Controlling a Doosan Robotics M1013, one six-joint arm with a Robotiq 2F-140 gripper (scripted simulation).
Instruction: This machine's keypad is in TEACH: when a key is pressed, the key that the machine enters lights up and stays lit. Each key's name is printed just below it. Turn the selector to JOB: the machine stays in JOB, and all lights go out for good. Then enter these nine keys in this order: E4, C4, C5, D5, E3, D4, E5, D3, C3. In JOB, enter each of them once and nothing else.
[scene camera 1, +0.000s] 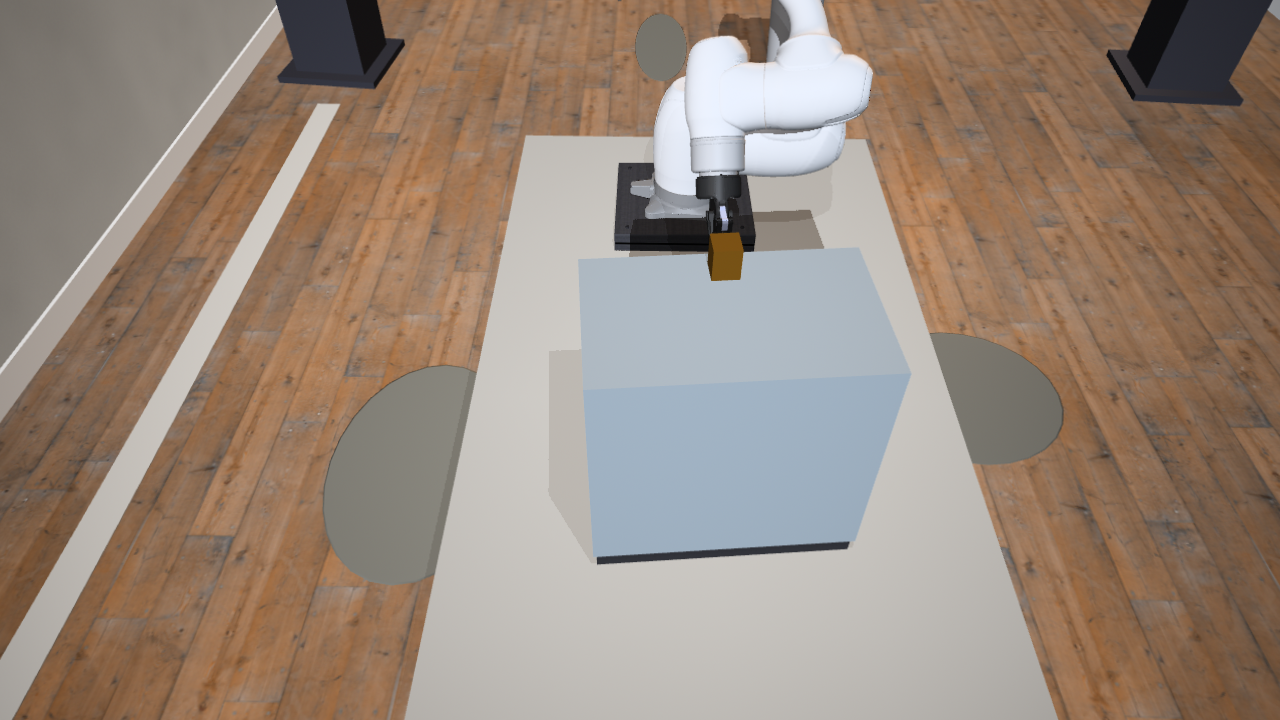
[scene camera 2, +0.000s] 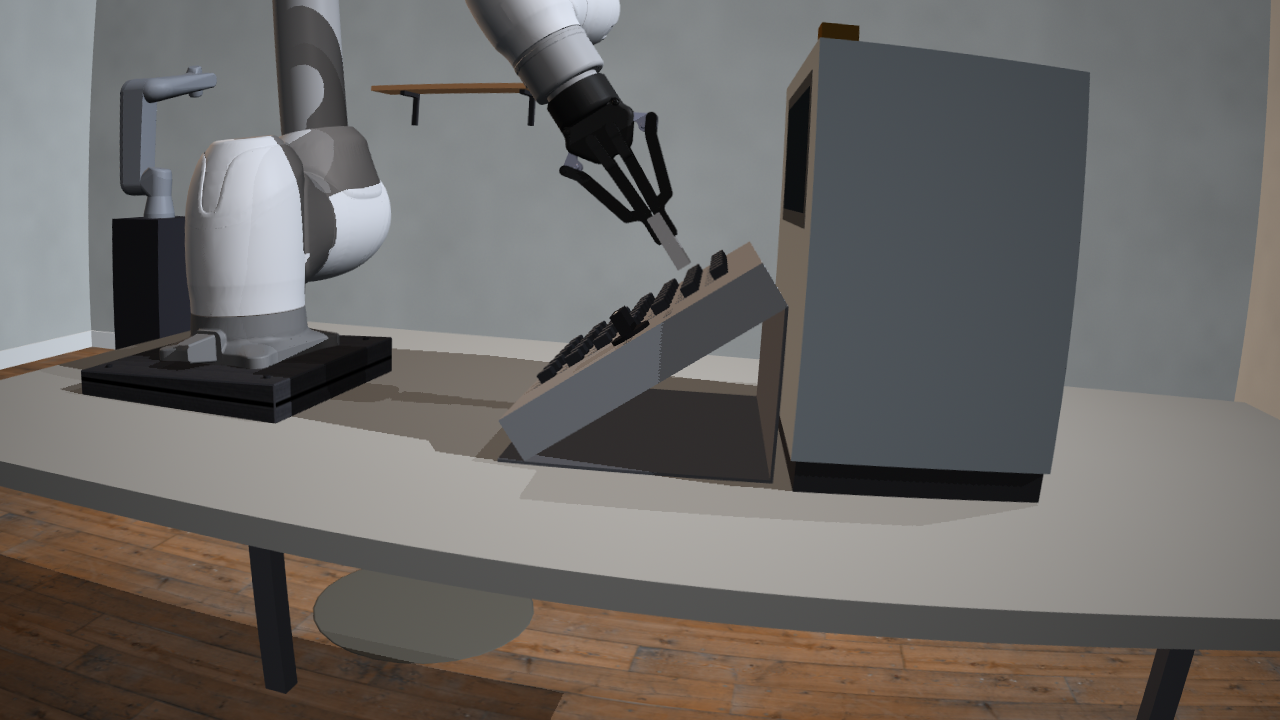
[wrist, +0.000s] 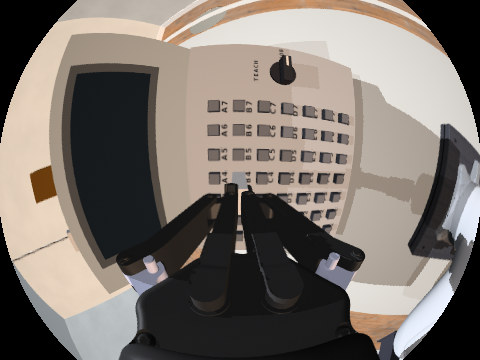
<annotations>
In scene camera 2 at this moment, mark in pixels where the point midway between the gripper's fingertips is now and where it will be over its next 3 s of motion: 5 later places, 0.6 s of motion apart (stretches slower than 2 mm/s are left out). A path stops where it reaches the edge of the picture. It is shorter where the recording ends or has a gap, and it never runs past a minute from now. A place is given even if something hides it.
My gripper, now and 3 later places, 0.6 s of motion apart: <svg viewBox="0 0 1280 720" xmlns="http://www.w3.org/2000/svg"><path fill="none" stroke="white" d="M684 266L687 270L691 276L693 280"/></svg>
</annotations>
